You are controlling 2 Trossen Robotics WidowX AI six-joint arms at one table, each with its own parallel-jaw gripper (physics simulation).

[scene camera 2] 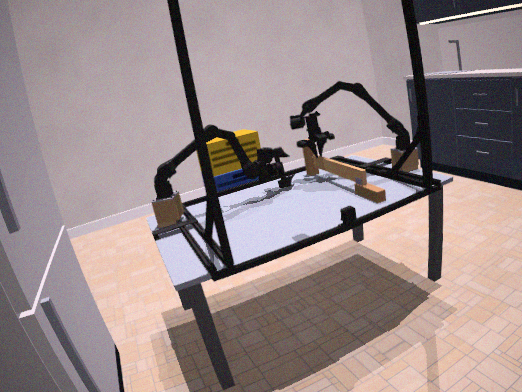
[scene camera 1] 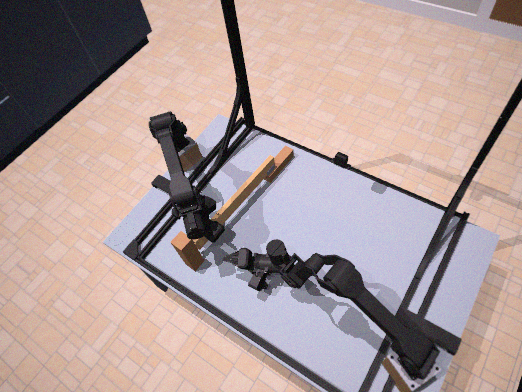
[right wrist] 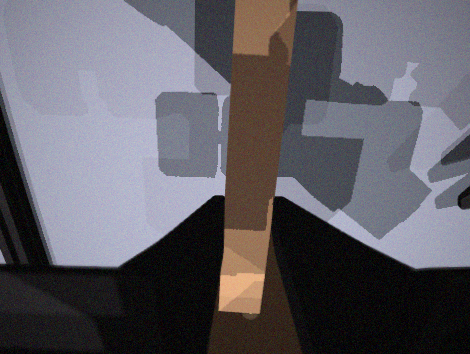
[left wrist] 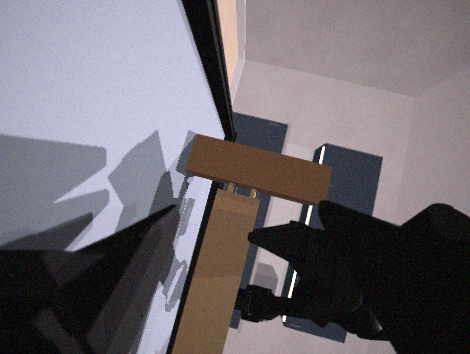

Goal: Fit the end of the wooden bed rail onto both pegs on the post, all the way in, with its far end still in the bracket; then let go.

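Pixels of known places: left gripper, fingertip midpoint: (scene camera 2: 291,165) (scene camera 1: 228,261) (left wrist: 249,209); right gripper, fingertip midpoint: (scene camera 2: 319,157) (right wrist: 247,207) (left wrist: 248,234); left arm's base, link origin: (scene camera 2: 165,196) (scene camera 1: 414,362); right arm's base, link origin: (scene camera 2: 403,148) (scene camera 1: 179,143).
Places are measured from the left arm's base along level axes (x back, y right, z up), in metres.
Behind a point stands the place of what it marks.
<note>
The wooden rail (scene camera 1: 245,194) @[y -0.114, x -0.756, z -0.050 m] (scene camera 2: 342,168) @[y -0.093, x -0.764, z -0.034 m] (left wrist: 215,260) @[y -0.272, x -0.692, z -0.054 m] (right wrist: 254,150) @[y -0.292, x -0.695, z -0.017 m] runs from the upright post (scene camera 1: 187,251) @[y -0.391, x -0.622, z 0.024 m] (scene camera 2: 311,161) @[y -0.366, x -0.649, z -0.048 m] (left wrist: 260,170) @[y -0.380, x -0.626, z -0.027 m] to the low bracket (scene camera 1: 285,158) @[y 0.107, x -0.834, z -0.079 m] (scene camera 2: 371,193) @[y 0.120, x -0.838, z -0.091 m], where its far end sits. In the left wrist view, short lengths of two pegs (left wrist: 231,187) @[y -0.362, x -0.657, z -0.058 m] (left wrist: 254,193) @[y -0.362, x -0.657, z -0.026 m] show in a narrow gap between post and rail end; how deep they reach into the rail is hidden. My right gripper (scene camera 1: 211,232) @[y -0.314, x -0.687, z -0.020 m] (scene camera 2: 319,154) @[y -0.314, x -0.687, z -0.020 m] (right wrist: 247,207) @[y -0.314, x -0.687, z -0.020 m] is shut on the rail near its post end. My left gripper (scene camera 1: 226,258) @[y -0.292, x -0.547, z -0.034 m] (left wrist: 249,209) @[y -0.292, x -0.547, z -0.034 m] is open and empty, beside the post end.
The black frame bar (scene camera 1: 220,317) @[y -0.400, x -0.418, z -0.100 m] (scene camera 2: 325,232) @[y 0.338, x -0.628, z -0.130 m] runs along the table edge, with uprights (scene camera 1: 237,65) @[y 0.074, x -1.079, z 0.233 m] (scene camera 2: 187,65) @[y 0.485, x -0.334, z 0.469 m] at the corners. A small black block (scene camera 1: 341,159) @[y 0.282, x -0.703, z -0.073 m] (scene camera 2: 348,215) @[y 0.304, x -0.712, z -0.087 m] sits on the frame. Arm shadows fall across the table (scene camera 1: 350,225) @[y 0.155, x -0.470, z -0.120 m] (scene camera 2: 260,225) @[y 0.187, x -0.402, z -0.120 m].
</note>
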